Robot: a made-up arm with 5 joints.
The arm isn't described. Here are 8 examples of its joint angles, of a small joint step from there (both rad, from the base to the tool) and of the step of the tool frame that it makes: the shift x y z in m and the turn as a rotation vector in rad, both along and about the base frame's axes.
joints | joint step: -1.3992 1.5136 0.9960 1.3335 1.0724 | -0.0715 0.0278 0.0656 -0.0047 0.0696
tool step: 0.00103 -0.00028 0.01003 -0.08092 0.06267 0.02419
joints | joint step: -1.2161 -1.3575 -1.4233 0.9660 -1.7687 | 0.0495 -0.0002 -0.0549 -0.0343 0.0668
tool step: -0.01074 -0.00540 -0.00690 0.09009 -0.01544 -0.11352
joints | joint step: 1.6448 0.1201 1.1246 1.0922 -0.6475 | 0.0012 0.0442 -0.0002 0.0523 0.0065
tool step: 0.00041 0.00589 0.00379 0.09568 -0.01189 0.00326
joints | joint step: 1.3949 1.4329 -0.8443 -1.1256 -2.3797 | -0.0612 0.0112 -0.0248 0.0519 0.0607
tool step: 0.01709 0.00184 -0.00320 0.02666 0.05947 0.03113
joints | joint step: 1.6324 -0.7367 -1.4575 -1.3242 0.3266 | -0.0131 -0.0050 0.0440 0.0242 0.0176
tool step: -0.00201 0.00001 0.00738 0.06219 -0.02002 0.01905
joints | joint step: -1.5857 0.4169 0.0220 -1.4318 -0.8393 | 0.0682 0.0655 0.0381 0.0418 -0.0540
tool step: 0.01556 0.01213 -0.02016 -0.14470 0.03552 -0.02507
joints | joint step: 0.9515 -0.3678 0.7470 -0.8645 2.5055 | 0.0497 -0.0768 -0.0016 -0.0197 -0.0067
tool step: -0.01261 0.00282 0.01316 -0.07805 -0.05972 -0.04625
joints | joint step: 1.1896 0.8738 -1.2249 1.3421 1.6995 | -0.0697 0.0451 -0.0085 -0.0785 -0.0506
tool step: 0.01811 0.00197 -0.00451 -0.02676 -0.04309 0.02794
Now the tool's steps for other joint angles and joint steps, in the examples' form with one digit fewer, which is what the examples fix.
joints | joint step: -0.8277 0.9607 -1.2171 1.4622 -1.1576 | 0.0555 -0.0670 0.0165 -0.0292 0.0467
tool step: 0.0119 -0.0065 0.0128 0.0443 -0.0687 -0.0125
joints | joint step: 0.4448 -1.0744 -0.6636 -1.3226 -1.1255 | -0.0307 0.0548 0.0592 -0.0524 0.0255
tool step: 0.0105 -0.0096 0.0109 0.0487 0.0455 0.0278
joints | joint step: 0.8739 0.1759 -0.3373 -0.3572 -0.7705 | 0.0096 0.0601 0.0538 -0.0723 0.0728
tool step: 0.0036 -0.0080 -0.0155 -0.0088 0.0758 -0.0444
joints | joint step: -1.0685 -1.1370 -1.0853 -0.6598 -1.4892 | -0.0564 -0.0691 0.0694 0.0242 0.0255
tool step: 0.0078 -0.0082 -0.0030 -0.0106 0.0330 0.0495
